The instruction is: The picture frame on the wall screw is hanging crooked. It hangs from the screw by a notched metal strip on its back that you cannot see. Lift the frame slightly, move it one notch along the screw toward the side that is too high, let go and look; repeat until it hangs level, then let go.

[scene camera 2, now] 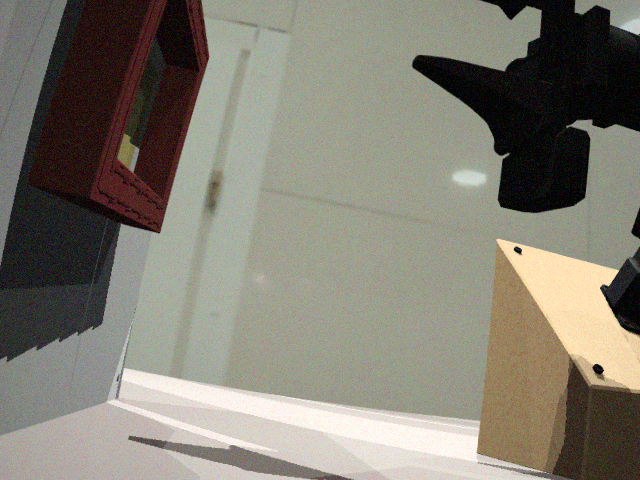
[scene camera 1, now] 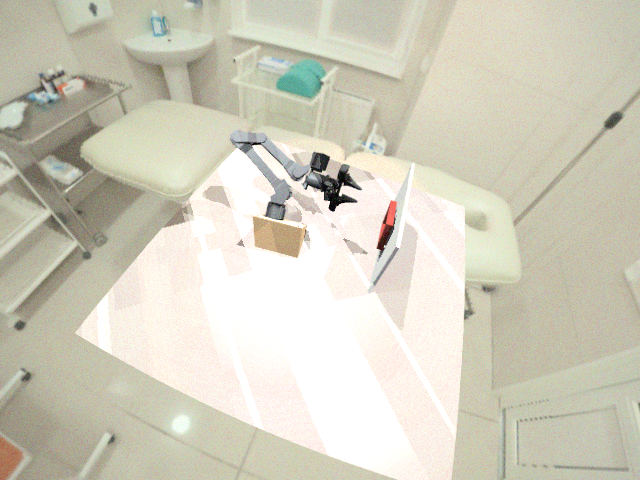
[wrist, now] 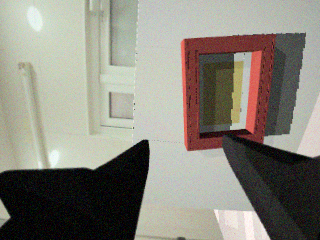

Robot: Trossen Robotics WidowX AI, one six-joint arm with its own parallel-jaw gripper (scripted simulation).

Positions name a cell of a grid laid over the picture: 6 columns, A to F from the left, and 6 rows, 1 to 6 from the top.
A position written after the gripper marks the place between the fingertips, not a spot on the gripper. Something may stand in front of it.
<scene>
gripper: scene camera 2 D1; scene camera 1 D3; wrist D4
</scene>
